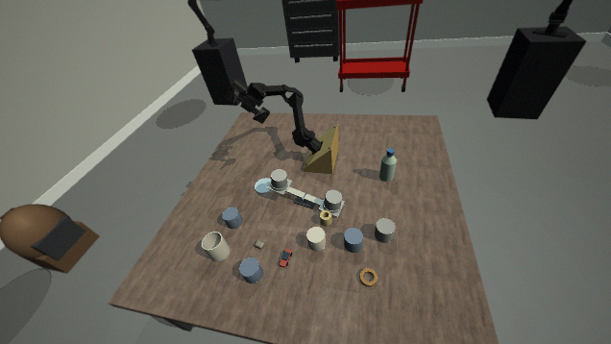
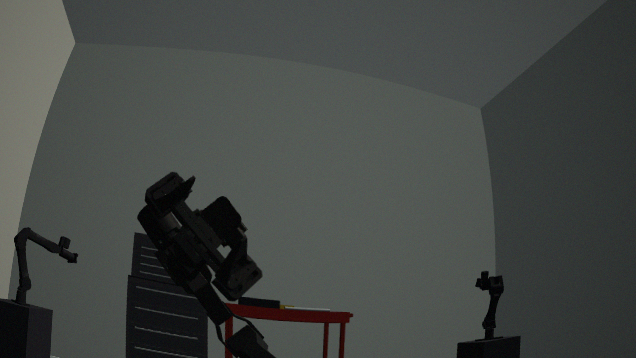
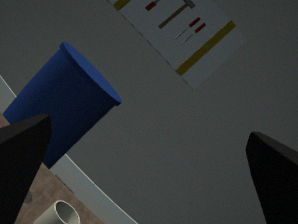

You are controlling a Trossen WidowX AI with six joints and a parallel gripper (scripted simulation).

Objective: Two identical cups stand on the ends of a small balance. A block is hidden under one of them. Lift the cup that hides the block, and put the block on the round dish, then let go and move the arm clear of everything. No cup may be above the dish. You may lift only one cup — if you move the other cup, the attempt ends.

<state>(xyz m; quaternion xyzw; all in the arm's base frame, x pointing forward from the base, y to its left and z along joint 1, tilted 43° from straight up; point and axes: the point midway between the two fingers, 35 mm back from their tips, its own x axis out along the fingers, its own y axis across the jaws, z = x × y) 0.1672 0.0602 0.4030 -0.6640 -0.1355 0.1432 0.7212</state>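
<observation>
My gripper tip is 100 mm short of the grey cup, 380 mm to the right of it and 360 mm above it. Round my gripper tip: pale blue round dish 20 mm ahead, 410 mm below; grey block 100 mm ahead, 360 mm to the left, 380 mm below; small balance 80 mm ahead, 230 mm to the left, 390 mm below.
</observation>
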